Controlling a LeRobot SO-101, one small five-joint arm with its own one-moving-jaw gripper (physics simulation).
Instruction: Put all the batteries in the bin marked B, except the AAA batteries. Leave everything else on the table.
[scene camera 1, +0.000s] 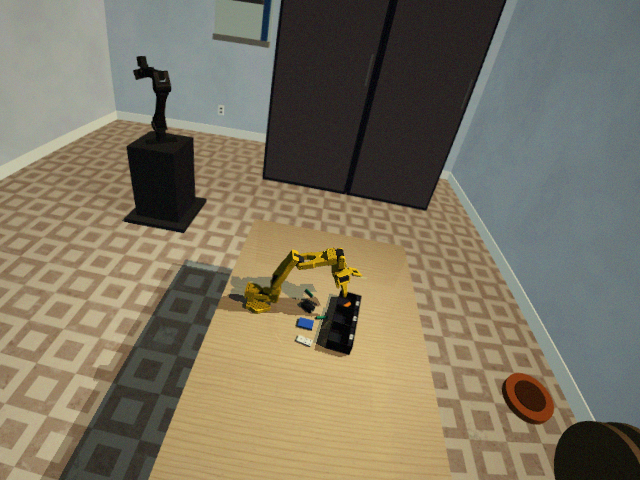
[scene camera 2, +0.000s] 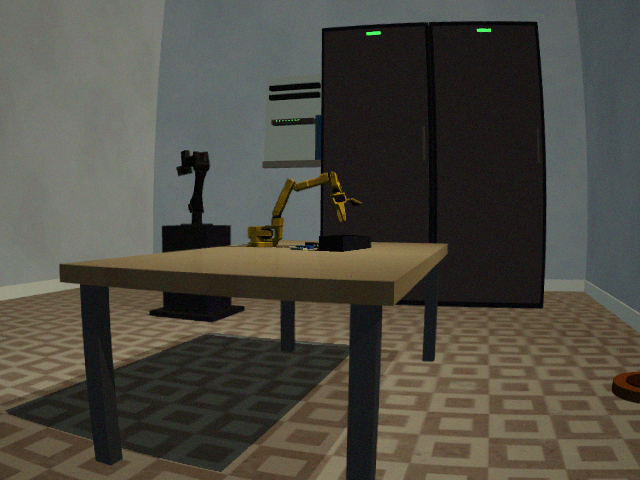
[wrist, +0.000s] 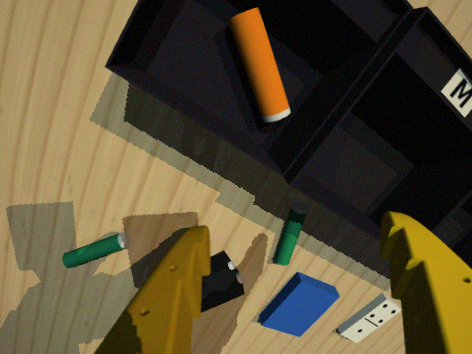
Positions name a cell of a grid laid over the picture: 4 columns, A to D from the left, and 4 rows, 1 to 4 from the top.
Labels:
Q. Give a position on a black 9V battery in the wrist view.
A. B4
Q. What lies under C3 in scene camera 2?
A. A black bin tray.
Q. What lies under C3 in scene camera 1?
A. A black bin tray.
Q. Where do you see a slim green battery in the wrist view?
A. C3

